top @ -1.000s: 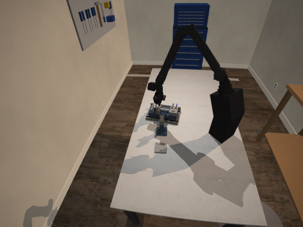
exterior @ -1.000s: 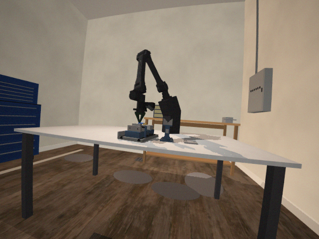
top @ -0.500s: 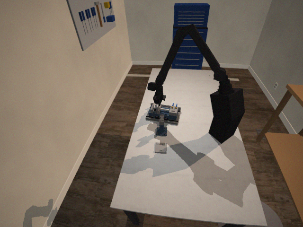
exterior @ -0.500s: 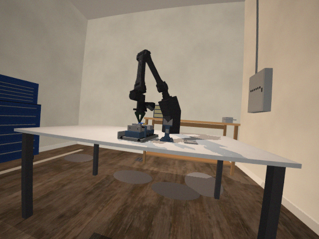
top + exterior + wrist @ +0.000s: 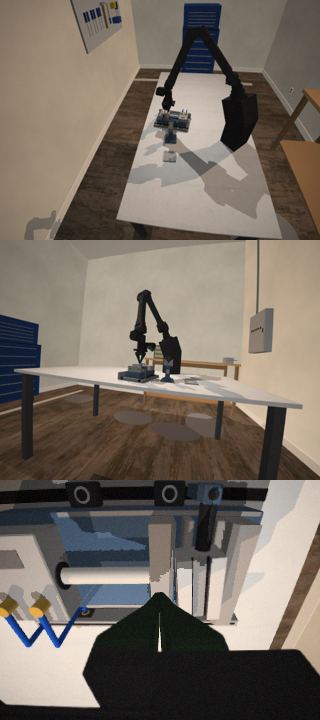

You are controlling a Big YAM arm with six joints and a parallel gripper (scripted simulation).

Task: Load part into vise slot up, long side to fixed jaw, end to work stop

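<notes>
The part is 30 mm ahead of my hand, 10 mm to the right of it and 20 mm below it. From my hand the other things lie so: moving jaw 50 mm below; air cylinder rod 50 mm behind, 20 mm to the left, 50 mm below; work stop rod 50 mm ahead, 40 mm to the left, 30 mm below.
</notes>
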